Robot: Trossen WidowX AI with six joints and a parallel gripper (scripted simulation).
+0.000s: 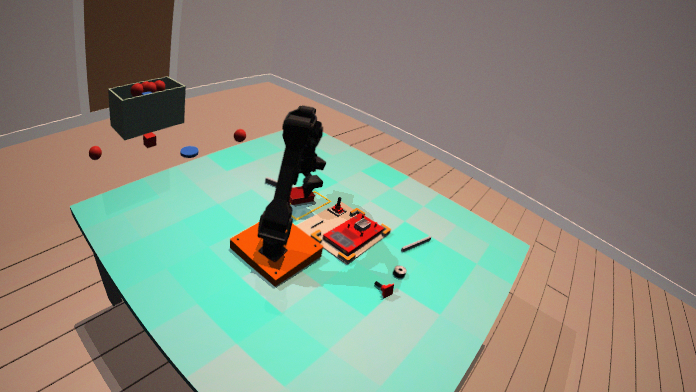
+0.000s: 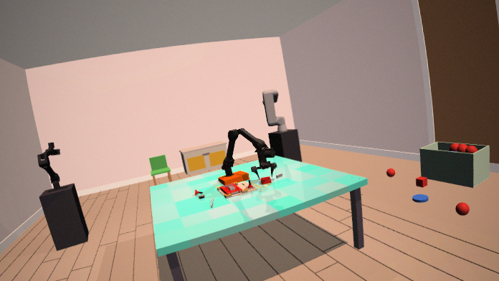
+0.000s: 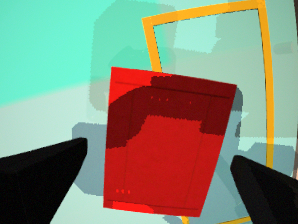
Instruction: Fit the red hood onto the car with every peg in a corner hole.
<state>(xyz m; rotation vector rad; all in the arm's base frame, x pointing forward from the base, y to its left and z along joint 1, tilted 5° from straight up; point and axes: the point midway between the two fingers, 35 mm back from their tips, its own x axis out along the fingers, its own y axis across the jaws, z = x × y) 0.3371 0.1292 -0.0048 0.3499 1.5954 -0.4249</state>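
My gripper tip is 1 cm above the red hood. Also, from my gripper tip: dark rod: 46 cm to the right, 5 cm ahead, 2 cm below; then wheel: 46 cm to the right, 13 cm behind, 2 cm below; then grey engine block: 27 cm to the right, 2 cm behind.
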